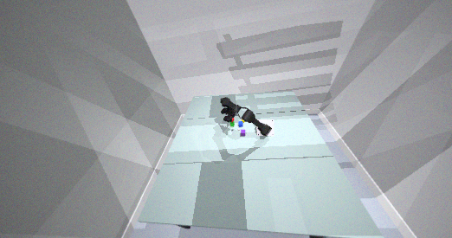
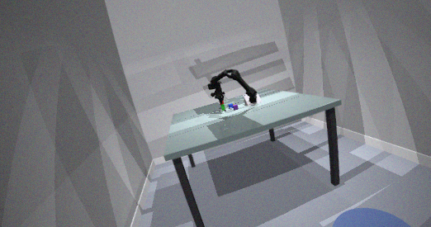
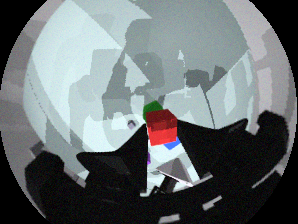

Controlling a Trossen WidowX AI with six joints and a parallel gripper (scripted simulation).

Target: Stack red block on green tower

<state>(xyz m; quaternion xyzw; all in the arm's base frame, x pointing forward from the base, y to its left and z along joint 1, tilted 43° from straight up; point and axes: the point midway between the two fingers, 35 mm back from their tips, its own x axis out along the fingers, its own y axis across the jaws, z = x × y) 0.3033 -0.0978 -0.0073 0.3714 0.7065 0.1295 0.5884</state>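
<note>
Now: the red block 10 mm above my gripper tip. The rest, counted from my gripper tip: purple block: 110 mm behind, 100 mm to the left, 50 mm below; blue block: 80 mm behind, 50 mm below.
</note>
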